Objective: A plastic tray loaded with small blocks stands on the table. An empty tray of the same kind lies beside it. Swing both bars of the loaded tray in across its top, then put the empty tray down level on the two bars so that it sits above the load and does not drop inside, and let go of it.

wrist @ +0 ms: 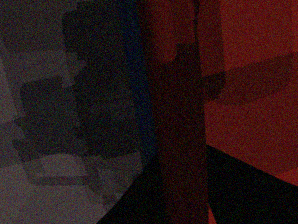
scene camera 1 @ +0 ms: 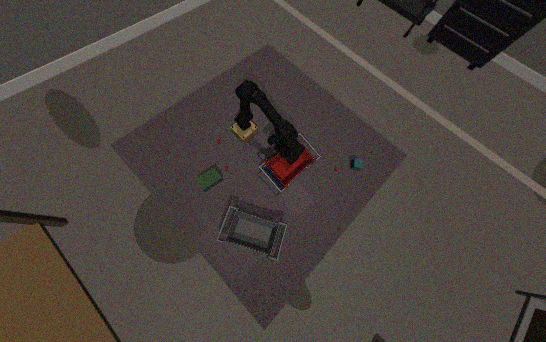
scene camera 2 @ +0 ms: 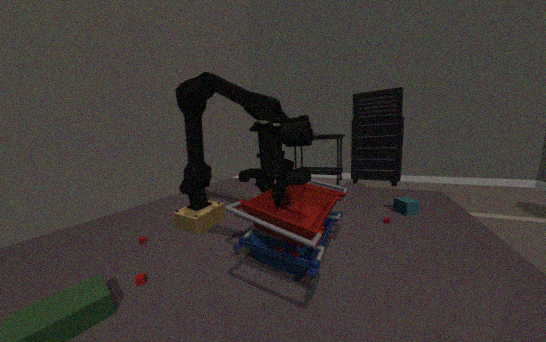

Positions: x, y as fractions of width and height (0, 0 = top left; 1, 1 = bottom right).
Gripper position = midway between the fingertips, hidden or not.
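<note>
There's a red tray (scene camera 2: 0.56, 0.61), and you'd find that tray in scene camera 1 (scene camera 1: 0.52, 0.51) too. As for the gripper (scene camera 2: 0.50, 0.61), it's also there in the wrist view (wrist: 0.62, 0.71).
</note>
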